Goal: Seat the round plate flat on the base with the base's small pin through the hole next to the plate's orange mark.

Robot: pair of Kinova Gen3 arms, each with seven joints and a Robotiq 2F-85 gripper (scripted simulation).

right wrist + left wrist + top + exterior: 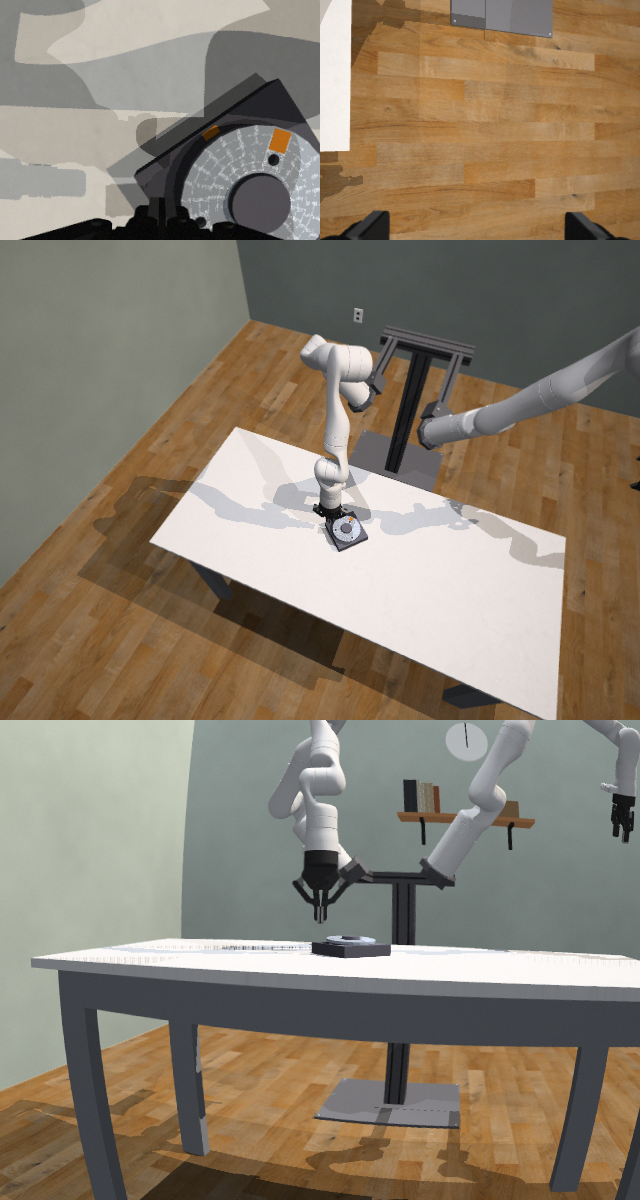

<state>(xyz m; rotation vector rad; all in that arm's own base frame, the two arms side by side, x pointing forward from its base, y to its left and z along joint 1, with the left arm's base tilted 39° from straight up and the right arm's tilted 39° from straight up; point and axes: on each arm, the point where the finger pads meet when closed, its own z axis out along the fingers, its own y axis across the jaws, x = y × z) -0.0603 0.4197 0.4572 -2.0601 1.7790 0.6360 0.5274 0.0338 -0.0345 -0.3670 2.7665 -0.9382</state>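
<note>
My right hand is 4 cm past the brass pin, 3 cm to the right of it and 6 cm above it. Also, from my right hand: dark square base: 3 cm behind, 6 cm to the left, 7 cm below; then round plate: 3 cm behind, 6 cm to the left, 5 cm below; then central hub: 3 cm behind, 6 cm to the left, 5 cm below.
</note>
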